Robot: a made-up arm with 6 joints.
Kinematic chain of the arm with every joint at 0, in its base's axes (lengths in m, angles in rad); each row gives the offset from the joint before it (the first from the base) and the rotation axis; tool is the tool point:
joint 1: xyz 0 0 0.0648 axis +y
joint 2: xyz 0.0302 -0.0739 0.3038 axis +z
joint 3: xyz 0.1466 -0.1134 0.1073 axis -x
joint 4: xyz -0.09 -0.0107 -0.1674 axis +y
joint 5: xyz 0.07 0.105 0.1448 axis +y
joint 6: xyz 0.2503 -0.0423 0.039 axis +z
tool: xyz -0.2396 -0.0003 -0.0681
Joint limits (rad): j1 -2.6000..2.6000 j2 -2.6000..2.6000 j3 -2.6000..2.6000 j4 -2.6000..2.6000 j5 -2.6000..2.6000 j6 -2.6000..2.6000
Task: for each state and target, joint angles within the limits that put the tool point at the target. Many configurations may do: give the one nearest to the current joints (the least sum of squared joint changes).
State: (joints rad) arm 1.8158 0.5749 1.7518 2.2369 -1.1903 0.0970
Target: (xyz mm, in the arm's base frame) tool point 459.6 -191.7 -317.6
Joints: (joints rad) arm 1.3564 0.9925 1.5766 2.0154 -1.1674 0.0270
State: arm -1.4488 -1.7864 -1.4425 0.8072 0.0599 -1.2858
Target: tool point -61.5 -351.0 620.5
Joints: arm -0.8717 -1.6029 -0.9045 1.0634 0.1633 -1.4645
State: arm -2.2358 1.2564 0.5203 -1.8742 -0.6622 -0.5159
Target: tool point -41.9 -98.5 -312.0
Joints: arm -2.6000 0.8646 0.2723 -1.6432 -0.5923 -0.9733
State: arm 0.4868 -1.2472 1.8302 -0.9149 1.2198 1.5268
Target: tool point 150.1 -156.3 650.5
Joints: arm 0.4883 -1.5888 1.8178 -1.0592 1.3278 1.0598
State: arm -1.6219 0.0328 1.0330 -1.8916 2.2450 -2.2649
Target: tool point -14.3 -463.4 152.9
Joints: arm -1.6535 -0.2774 1.1069 -1.7042 2.4567 -2.1571
